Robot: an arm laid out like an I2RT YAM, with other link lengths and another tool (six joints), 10 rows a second.
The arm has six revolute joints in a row. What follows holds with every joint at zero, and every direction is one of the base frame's.
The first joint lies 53 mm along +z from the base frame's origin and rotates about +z.
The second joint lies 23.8 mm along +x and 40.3 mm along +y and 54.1 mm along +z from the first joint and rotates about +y.
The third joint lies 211.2 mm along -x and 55 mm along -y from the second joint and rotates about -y.
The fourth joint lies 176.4 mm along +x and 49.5 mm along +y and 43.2 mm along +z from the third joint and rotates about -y.
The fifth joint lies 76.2 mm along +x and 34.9 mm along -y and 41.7 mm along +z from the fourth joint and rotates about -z.
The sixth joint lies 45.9 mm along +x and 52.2 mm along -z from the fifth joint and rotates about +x.
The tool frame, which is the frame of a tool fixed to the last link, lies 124 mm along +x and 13 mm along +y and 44 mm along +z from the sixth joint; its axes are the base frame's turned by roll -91.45, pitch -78.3 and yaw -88.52 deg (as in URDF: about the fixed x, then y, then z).
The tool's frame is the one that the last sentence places.
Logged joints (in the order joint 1, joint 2, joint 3, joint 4, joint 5, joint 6), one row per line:
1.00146, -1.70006, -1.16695, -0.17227, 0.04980, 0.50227
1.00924, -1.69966, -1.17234, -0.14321, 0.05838, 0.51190
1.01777, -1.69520, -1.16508, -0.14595, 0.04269, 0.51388
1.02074, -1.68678, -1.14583, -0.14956, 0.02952, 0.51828
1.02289, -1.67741, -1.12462, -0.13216, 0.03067, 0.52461
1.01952, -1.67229, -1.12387, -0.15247, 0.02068, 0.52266
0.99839, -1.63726, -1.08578, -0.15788, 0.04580, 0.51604
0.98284, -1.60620, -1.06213, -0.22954, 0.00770, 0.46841
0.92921, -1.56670, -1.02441, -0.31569, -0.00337, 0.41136
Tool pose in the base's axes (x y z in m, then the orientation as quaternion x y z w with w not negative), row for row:
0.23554, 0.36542, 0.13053, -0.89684, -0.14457, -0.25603, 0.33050
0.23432, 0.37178, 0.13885, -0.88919, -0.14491, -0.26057, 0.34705
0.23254, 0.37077, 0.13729, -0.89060, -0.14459, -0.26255, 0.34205
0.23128, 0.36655, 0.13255, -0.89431, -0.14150, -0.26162, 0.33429
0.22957, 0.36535, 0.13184, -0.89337, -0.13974, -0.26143, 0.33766
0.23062, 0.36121, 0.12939, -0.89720, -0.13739, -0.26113, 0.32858
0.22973, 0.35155, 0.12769, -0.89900, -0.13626, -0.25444, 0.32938
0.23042, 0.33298, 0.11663, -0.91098, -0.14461, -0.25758, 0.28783
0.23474, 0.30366, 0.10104, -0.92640, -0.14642, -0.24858, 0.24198
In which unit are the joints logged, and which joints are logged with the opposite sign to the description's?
The joints are logged in radians. Opposite sign: joint 2, joint 3, joint 5.
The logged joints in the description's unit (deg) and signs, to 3 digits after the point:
57.379, 97.406, 66.861, -9.870, -2.853, 28.778
57.825, 97.383, 67.170, -8.205, -3.345, 29.330
58.314, 97.128, 66.754, -8.362, -2.446, 29.443
58.484, 96.645, 65.651, -8.569, -1.691, 29.695
58.607, 96.109, 64.436, -7.572, -1.757, 30.058
58.414, 95.815, 64.393, -8.736, -1.185, 29.946
57.204, 93.808, 62.211, -9.046, -2.624, 29.567
56.313, 92.028, 60.856, -13.152, -0.441, 26.838
53.240, 89.765, 58.694, -18.088, 0.193, 23.569

